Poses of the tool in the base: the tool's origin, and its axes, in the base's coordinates. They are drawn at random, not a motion.
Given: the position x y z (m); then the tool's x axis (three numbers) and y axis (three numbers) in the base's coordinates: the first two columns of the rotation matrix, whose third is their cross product.
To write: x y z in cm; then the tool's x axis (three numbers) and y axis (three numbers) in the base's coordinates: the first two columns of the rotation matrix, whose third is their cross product. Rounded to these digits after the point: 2 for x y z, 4 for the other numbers.
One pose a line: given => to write
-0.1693 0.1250 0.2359 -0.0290 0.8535 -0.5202 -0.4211 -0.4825 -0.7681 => -16.93 12.50 23.59 -0.0290 0.8535 -0.5202 -0.4211 -0.4825 -0.7681
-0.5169 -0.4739 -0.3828 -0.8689 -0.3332 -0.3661 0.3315 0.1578 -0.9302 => -51.69 -47.39 -38.28 -0.8689 -0.3332 -0.3661 0.3315 0.1578 -0.9302
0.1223 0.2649 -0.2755 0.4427 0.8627 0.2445 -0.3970 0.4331 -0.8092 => 12.23 26.49 -27.55 0.4427 0.8627 0.2445 -0.3970 0.4331 -0.8092
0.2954 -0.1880 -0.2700 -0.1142 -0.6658 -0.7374 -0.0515 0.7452 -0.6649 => 29.54 -18.80 -27.00 -0.1142 -0.6658 -0.7374 -0.0515 0.7452 -0.6649
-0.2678 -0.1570 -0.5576 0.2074 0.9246 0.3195 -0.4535 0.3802 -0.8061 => -26.78 -15.70 -55.76 0.2074 0.9246 0.3195 -0.4535 0.3802 -0.8061
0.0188 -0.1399 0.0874 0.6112 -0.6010 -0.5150 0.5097 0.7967 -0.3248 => 1.88 -13.99 8.74 0.6112 -0.6010 -0.5150 0.5097 0.7967 -0.3248
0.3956 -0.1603 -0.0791 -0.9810 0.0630 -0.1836 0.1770 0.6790 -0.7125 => 39.56 -16.03 -7.91 -0.9810 0.0630 -0.1836 0.1770 0.6790 -0.7125
